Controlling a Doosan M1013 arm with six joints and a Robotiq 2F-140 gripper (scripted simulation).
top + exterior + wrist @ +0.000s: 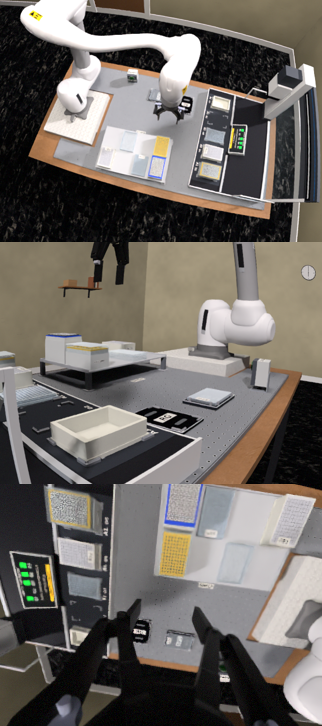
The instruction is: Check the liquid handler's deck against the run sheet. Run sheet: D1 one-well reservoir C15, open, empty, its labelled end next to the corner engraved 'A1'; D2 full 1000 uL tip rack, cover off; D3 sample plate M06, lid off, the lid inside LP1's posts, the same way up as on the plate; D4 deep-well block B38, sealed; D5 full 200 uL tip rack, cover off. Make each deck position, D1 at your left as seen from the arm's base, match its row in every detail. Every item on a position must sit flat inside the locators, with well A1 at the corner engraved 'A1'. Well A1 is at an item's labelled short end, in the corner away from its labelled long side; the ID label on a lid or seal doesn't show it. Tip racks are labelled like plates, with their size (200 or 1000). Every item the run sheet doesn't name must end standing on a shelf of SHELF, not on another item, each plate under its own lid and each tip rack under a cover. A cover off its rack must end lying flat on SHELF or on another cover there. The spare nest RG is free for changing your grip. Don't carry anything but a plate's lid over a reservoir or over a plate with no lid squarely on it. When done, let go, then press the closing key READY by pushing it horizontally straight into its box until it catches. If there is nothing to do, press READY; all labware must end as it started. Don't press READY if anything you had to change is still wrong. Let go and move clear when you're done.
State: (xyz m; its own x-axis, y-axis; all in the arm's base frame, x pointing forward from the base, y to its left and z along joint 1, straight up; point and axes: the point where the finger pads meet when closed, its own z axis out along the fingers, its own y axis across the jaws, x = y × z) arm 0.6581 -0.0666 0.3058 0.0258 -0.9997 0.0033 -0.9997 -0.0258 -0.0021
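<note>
Right now the blue-rimmed tip rack is 220 mm to the right of my hand, 220 mm below it and 10 mm behind it. Also, from my hand: shelf: 290 mm below, 170 mm to the right, 170 mm behind; then RG nest: 350 mm below, 280 mm to the left, 90 mm ahead; then clear plate: 330 mm ahead, 290 mm below, 70 mm to the left.
</note>
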